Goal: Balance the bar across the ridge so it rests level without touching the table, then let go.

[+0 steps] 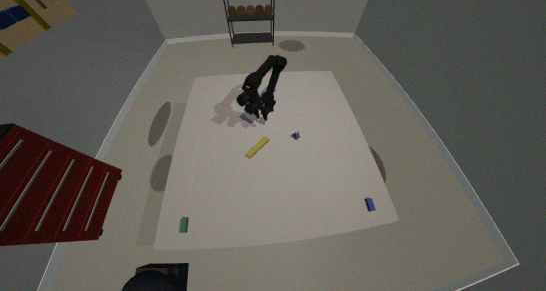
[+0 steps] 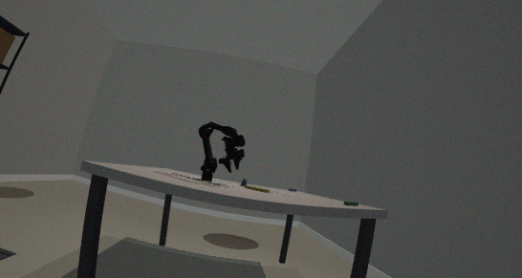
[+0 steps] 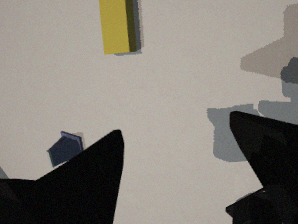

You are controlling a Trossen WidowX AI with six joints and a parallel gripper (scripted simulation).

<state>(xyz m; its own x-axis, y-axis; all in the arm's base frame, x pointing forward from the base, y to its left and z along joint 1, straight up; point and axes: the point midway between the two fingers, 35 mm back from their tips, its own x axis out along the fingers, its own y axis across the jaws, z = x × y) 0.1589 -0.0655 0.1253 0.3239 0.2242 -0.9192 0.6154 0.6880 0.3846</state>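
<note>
Right now my gripper tip is 15 cm short of the yellow bar, 4 cm to the left of it and 9 cm above it. Also, from my gripper tip: blue block 57 cm ahead, 56 cm to the left, 9 cm below; green block 57 cm ahead, 44 cm to the right, 9 cm below.
</note>
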